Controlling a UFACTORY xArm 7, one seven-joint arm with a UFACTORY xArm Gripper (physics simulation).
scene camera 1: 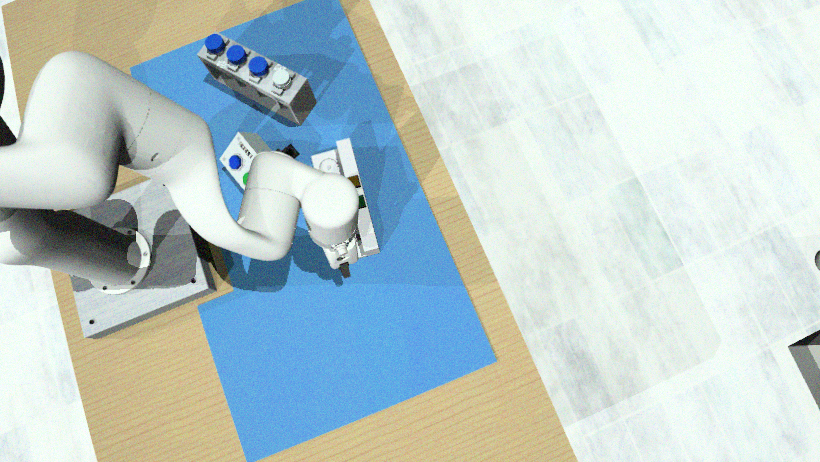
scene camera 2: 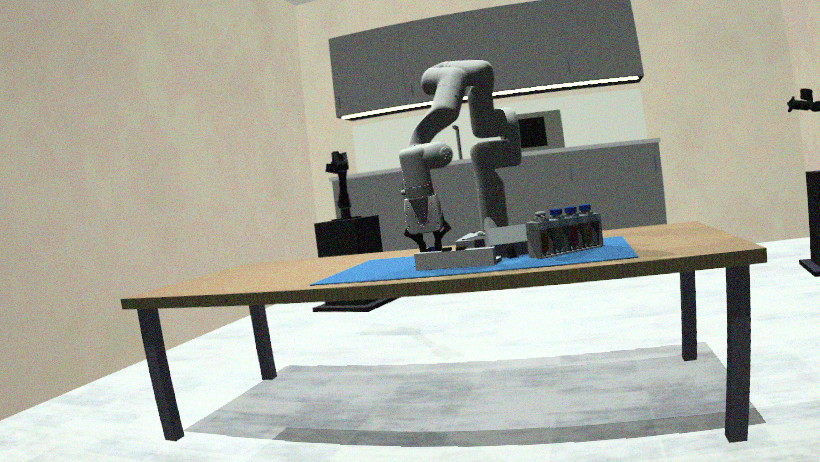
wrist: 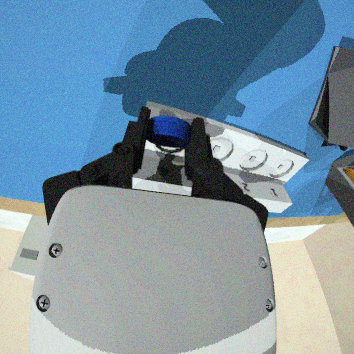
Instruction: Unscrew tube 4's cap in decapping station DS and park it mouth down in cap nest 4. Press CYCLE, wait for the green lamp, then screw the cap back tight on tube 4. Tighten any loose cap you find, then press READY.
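Observation:
My gripper is shut on a blue cap, gripped by its sides. It is low at one end of the white cap nest block. Part of a pale ring shows under the cap; whether the cap touches a nest I cannot tell. Three round nests show to the right of the fingers in the wrist view. In the grey rack three tubes have blue caps, and the end tube has a whitish top without a blue cap.
A control box with a blue button and a partly hidden green button stands between the robot base and the nest block. A small black object is beside it. Brown and dark green patches show on the block's raised wall.

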